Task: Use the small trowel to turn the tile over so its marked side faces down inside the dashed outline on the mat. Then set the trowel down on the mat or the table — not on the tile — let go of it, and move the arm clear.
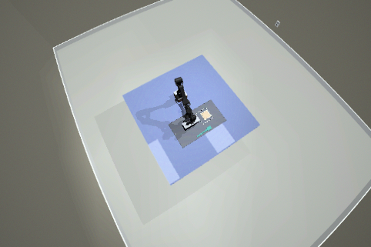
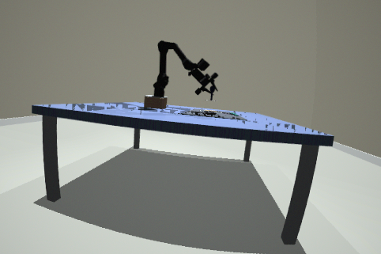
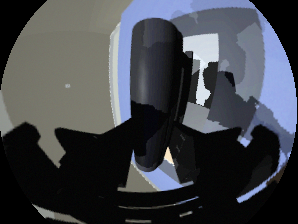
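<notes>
My gripper tip is now 20 mm past the small trowel and 10 mm above it. Also, from my gripper tip: dark mat (60 mm to the left, 150 mm below); teal trowel (140 mm ahead, 80 mm to the left, 130 mm below); white tile (20 mm behind, 200 mm to the left, 130 mm below).
</notes>
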